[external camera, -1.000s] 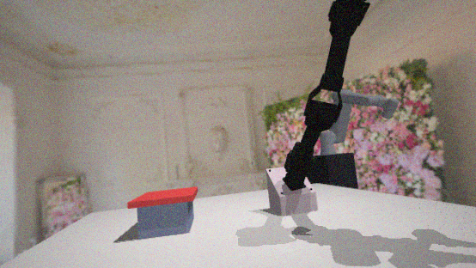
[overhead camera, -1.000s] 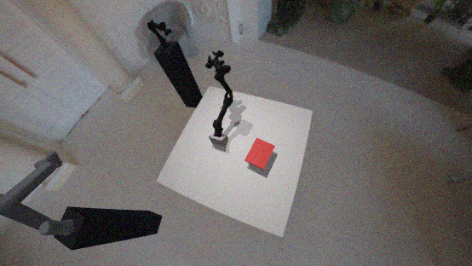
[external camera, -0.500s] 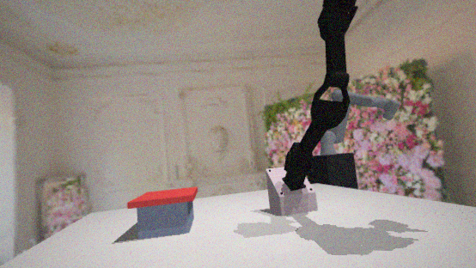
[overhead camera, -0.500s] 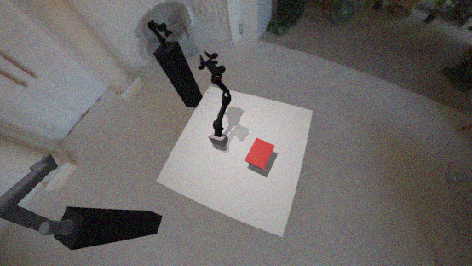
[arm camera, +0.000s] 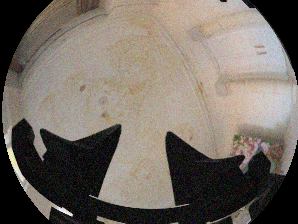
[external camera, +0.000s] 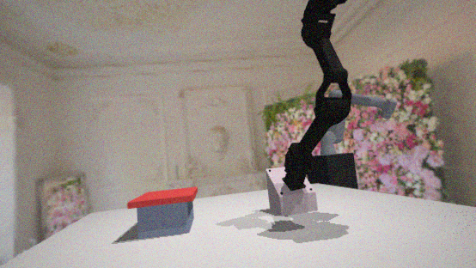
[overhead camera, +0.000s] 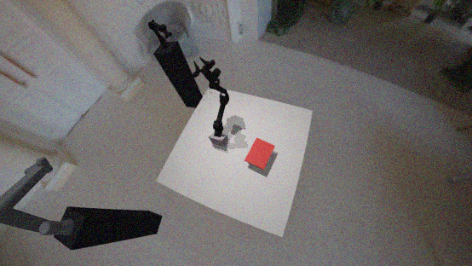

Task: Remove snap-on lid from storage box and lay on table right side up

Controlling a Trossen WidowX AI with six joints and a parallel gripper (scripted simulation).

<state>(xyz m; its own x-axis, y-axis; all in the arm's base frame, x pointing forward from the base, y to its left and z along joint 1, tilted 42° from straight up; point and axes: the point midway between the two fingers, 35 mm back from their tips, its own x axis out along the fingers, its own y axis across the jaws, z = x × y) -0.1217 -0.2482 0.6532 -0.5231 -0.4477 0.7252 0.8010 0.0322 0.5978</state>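
The red lid is 510 mm ahead of my gripper tip, 360 mm to the right of it and 690 mm below it. The rest, counted from my gripper tip: storage box: 510 mm ahead, 360 mm to the right, 740 mm below.
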